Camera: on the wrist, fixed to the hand. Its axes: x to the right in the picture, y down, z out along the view.
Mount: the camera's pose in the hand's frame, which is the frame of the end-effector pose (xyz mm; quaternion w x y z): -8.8 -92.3 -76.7 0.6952 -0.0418 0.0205 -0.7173
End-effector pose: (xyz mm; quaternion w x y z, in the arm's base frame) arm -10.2 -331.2 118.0 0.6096 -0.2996 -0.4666 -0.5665
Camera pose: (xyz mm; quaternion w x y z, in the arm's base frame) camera -81.5 -412.6 65.4 0.0145 0.1125 -0.5031 -0.8567
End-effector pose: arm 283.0 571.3 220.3 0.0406 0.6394 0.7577 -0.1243
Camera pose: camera 201.7 567.3 308.9 0.0497 0.0981 -0.9914 0.0708
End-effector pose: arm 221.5 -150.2 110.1 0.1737 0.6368 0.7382 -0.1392
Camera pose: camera 125.3 -139.2 181.6 0.0324 -0.0912 0.9794 -0.1775
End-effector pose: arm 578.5 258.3 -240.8 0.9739 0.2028 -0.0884 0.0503
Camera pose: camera 593.9 204.5 -347.3 0.7234 0.1627 0.1019 -0.6632
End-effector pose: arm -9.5 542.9 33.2 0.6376 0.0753 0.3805 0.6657
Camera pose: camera 20.2 494.0 -72.7 0.9161 -0.2609 0.3038 0.0229
